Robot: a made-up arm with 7 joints. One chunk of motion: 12 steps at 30 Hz.
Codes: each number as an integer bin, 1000 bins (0 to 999) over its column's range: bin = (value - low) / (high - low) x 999, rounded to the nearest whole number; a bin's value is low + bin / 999 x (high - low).
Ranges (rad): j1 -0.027..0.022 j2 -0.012..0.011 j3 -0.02..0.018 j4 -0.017..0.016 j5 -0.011..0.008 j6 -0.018..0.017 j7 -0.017..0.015
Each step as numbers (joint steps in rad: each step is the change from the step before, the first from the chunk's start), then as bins.
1 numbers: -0.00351 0.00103 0.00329 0.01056 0.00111 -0.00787 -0.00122
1 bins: 479 566 612 834 637 289 493
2 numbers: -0.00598 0.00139 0.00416 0.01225 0.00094 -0.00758 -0.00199
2 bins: 429 582 635 885 628 297 469
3 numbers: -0.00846 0.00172 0.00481 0.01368 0.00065 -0.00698 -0.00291
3 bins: 378 596 652 929 613 315 440
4 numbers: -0.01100 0.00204 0.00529 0.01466 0.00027 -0.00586 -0.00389
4 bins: 326 610 665 958 593 347 409
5 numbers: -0.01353 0.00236 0.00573 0.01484 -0.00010 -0.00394 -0.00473
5 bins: 275 624 676 964 573 401 383
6 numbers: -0.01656 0.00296 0.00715 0.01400 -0.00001 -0.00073 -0.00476
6 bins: 213 650 714 938 578 493 382
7 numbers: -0.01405 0.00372 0.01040 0.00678 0.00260 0.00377 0.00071
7 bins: 264 683 799 720 715 621 553
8 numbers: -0.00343 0.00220 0.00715 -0.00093 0.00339 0.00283 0.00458
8 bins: 481 617 714 486 757 595 674
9 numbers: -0.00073 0.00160 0.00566 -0.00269 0.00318 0.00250 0.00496
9 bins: 536 591 675 433 746 585 686
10 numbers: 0.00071 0.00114 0.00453 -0.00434 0.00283 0.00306 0.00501
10 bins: 565 571 645 383 727 601 687
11 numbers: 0.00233 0.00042 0.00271 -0.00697 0.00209 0.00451 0.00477
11 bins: 598 539 597 304 688 642 680
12 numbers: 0.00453 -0.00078 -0.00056 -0.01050 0.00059 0.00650 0.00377
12 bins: 643 487 511 197 609 699 648
